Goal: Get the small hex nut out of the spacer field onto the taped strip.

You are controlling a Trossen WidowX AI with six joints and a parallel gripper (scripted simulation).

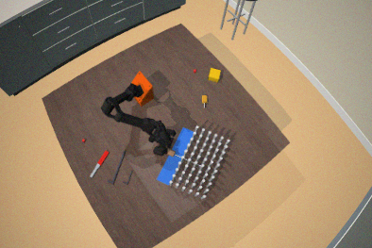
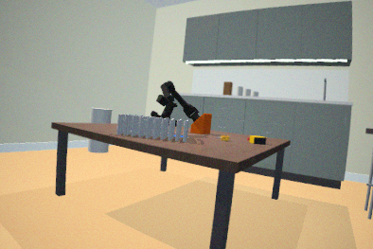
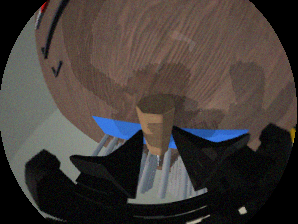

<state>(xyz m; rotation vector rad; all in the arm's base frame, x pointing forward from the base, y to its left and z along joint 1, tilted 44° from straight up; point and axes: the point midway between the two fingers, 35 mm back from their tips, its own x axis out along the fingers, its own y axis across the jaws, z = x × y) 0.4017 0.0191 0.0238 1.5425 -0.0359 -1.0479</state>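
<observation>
Now: gripper tip 40 mm short of the blue taped strip, 40 mm to the right of it and 20 mm above it. From my gripper tip the other things lie so: yellow-handled screwdriver (200 mm behind, 370 mm to the left, 10 mm below); wooden-handled screwdriver (80 mm ahead, 60 mm to the left); red-and-white tool (110 mm behind, 430 mm to the right, 20 mm below).
</observation>
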